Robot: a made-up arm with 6 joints. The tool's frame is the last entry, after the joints. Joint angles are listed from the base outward. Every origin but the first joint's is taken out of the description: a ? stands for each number. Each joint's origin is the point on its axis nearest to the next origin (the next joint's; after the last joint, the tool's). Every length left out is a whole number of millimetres.
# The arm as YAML. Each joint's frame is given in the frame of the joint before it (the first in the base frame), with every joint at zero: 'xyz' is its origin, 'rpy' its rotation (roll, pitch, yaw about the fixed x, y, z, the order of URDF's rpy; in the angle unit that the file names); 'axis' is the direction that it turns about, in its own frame. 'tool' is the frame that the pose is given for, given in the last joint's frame.
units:
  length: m
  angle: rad
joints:
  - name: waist
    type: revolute
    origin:
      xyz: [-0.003, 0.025, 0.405]
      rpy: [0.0, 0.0, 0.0]
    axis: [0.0, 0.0, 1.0]
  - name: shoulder
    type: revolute
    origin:
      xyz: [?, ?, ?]
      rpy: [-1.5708, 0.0, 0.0]
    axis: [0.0, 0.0, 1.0]
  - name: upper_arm
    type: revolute
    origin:
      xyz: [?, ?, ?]
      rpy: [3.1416, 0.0, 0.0]
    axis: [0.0, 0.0, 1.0]
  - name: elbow
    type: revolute
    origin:
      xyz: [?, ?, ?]
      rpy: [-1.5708, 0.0, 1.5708]
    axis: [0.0, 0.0, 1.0]
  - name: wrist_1
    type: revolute
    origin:
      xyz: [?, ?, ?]
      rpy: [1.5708, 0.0, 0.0]
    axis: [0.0, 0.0, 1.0]
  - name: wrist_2
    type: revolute
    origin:
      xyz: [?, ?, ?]
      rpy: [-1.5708, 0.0, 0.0]
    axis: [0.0, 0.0, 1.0]
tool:
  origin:
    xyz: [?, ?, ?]
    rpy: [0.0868, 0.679, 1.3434]
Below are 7 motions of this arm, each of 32 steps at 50 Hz.
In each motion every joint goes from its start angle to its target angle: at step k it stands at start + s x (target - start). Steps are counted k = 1, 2, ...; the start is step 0. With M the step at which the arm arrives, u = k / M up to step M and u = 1 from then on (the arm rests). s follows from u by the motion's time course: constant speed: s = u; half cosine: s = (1 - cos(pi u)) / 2; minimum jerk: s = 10 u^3 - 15 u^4 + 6 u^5.
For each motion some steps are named. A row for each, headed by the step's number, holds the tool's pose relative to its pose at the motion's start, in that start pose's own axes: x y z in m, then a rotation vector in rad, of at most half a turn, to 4 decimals.
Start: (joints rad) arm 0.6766 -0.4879 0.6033 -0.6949 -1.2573 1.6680
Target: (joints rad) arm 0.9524 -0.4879 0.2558 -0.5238 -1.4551 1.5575
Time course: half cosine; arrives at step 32
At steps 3, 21, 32:
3: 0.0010 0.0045 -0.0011 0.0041 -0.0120 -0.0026
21: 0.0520 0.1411 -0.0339 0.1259 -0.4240 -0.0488
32: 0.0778 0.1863 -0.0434 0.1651 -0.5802 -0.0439

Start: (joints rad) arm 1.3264 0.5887 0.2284 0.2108 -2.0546 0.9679
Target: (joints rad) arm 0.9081 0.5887 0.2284 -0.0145 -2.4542 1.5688
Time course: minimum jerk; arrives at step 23
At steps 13, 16, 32:
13: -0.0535 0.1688 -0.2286 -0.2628 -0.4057 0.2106
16: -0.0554 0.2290 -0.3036 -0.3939 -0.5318 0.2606
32: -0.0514 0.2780 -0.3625 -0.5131 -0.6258 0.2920

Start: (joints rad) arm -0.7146 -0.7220 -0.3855 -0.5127 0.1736 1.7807
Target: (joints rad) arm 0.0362 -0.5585 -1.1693 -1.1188 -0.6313 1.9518
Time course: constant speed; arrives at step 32
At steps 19, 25, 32:
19: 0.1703 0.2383 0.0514 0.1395 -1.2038 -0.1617
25: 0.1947 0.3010 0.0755 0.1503 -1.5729 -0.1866
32: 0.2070 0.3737 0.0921 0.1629 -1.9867 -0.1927

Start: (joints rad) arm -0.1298 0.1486 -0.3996 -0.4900 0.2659 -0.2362
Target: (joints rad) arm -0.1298 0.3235 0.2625 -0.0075 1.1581 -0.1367
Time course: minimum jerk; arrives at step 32
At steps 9, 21, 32:
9: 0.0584 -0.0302 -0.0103 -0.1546 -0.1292 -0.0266
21: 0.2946 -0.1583 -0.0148 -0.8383 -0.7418 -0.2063
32: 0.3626 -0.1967 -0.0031 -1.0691 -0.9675 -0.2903

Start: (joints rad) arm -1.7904 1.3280 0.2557 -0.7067 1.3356 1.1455
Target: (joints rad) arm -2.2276 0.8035 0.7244 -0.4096 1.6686 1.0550
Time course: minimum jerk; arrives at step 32
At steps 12, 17, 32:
12: -0.0727 -0.1364 -0.2664 -0.0849 0.2500 -0.2688
17: -0.2230 -0.2742 -0.5286 -0.2193 0.5220 -0.5222
32: -0.5963 -0.4835 -0.8521 -0.5310 0.9492 -0.8655

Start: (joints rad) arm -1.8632 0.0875 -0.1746 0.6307 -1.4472 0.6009
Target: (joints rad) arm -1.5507 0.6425 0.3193 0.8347 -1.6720 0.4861
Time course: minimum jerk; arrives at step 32
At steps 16, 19, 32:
16: -0.0700 -0.4074 0.0519 0.0102 0.1233 0.1112
19: -0.0622 -0.5501 0.0893 0.0144 0.1717 0.1426
32: -0.0004 -0.8144 0.1849 0.0227 0.2716 0.1920

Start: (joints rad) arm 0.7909 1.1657 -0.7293 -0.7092 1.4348 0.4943
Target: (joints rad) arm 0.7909 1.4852 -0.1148 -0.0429 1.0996 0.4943
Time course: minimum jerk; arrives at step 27
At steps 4, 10, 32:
4: 0.0145 0.0051 -0.0043 0.0000 -0.0180 -0.0016
10: 0.1493 0.0531 -0.0428 -0.0106 -0.1852 -0.0094
32: 0.5295 0.2009 -0.1303 -0.1613 -0.6484 0.0445

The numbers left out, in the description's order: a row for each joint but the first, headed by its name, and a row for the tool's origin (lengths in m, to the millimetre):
shoulder: -0.02 -0.02 0.0
upper_arm: -0.015 -1.359 0.0
elbow: 0.453 0.011 0.0
wrist_1: -0.023 -0.135 0.0
wrist_2: -0.004 -0.021 0.0
tool: 0.006 -0.025 0.0

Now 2 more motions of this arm.
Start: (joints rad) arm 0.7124 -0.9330 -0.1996 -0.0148 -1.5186 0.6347
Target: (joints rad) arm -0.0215 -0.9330 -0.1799 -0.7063 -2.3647 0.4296
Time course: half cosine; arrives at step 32
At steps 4, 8, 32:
4: 0.0178 -0.0038 0.0131 0.0381 -0.0189 -0.0046
8: 0.0696 -0.0173 0.0487 0.1429 -0.0738 -0.0186
32: 0.4914 -0.2545 0.2050 0.7576 -0.5365 -0.1114

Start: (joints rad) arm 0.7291 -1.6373 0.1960 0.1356 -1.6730 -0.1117
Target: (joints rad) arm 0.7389 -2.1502 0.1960 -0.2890 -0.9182 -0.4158
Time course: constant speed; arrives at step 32
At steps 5, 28, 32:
5: -0.0511 0.1008 -0.0127 -0.0916 -0.1457 -0.1300
28: -0.2038 0.5727 -0.1406 -0.4406 -0.9087 -0.6701
32: -0.2162 0.6537 -0.1732 -0.4893 -1.0574 -0.7480

